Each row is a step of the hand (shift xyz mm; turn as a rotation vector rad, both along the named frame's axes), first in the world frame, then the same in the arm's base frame.
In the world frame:
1: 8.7 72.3 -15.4 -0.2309 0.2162 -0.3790
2: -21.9 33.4 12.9 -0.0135 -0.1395 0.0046
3: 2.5 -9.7 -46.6 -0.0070 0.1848 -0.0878
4: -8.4 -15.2 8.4 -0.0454 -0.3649 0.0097
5: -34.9 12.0 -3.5 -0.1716 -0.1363 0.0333
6: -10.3 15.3 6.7 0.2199 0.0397 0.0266
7: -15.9 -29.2 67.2 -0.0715 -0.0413 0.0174
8: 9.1 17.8 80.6 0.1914 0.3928 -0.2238
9: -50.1 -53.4 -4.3 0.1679 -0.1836 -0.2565
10: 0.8 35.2 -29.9 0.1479 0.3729 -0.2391
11: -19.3 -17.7 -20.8 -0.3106 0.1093 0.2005
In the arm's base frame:
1: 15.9 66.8 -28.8 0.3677 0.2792 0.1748
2: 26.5 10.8 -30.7 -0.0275 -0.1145 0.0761
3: 6.4 17.9 43.7 0.0796 0.1853 -0.0353
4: 1.5 -19.2 1.6 -0.0621 -0.3020 0.2006
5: 36.6 -1.8 -5.5 0.1131 -0.1855 0.0442
6: 12.2 4.4 -14.7 -0.1996 0.0978 -0.0353
7: -9.9 -63.5 -38.7 0.0506 -0.0672 0.0066
8: -23.3 -25.2 -75.6 -0.0131 0.4894 -0.0359
9: 32.7 -57.2 32.2 -0.1442 0.0554 0.3222
10: 16.4 43.0 4.1 0.0255 0.4661 -0.0138
11: 18.1 -9.8 26.4 0.2697 -0.1358 -0.2397

